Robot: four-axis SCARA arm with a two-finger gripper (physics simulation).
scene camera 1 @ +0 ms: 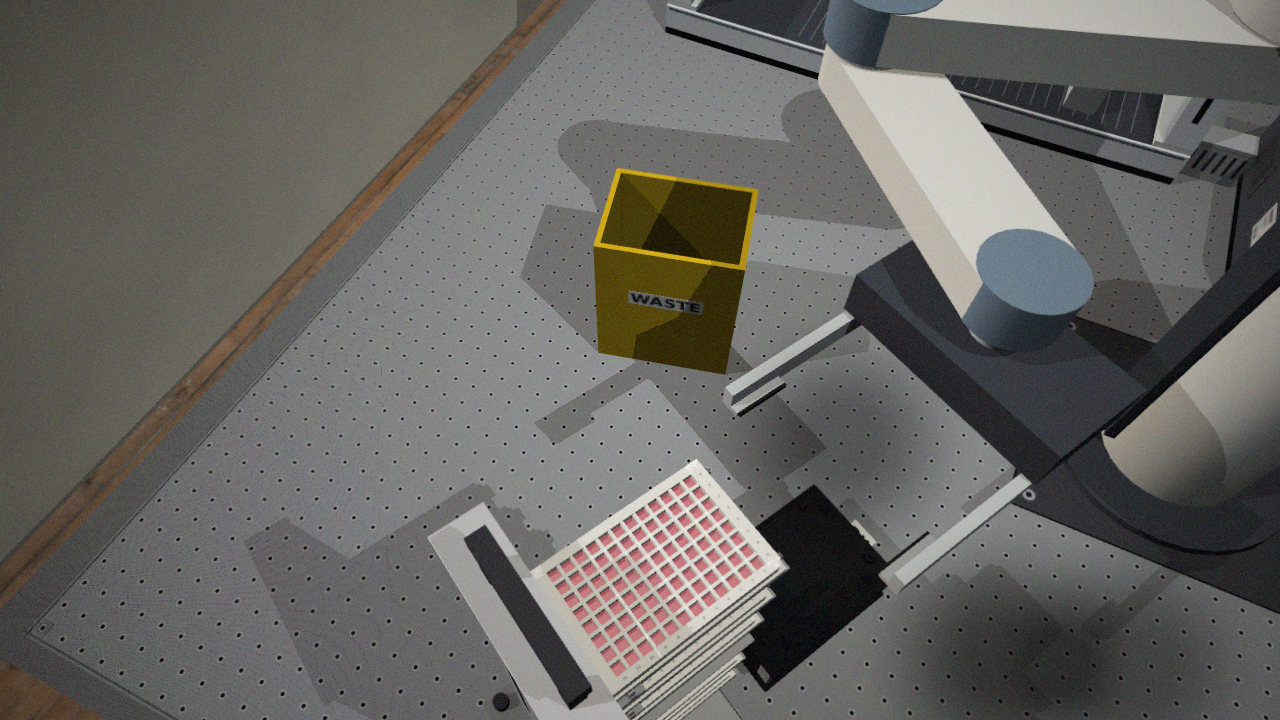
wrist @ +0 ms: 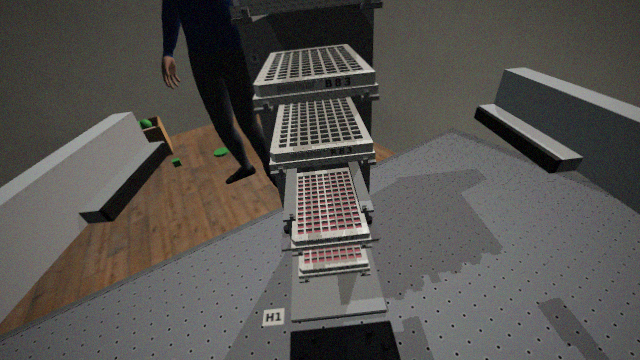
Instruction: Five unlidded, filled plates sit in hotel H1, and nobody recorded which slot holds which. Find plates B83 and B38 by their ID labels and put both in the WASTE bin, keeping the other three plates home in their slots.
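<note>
Hotel H1 holds a stack of unlidded plates. In the wrist view, plate B83 is the uppermost plate showing, with a readable label. The plate below it has a blurred label that seems to end in 83. Two lower plates have pink wells; their labels are unreadable. The top plate with pink wells shows in the scene view. Plate B38 cannot be identified. My gripper is open and empty, in front of the hotel. The yellow WASTE bin stands upright.
A black pad lies in front of the hotel, near the H1 tag. A long grey-framed unit lies at the back. A person stands behind the hotel, beyond the perforated table.
</note>
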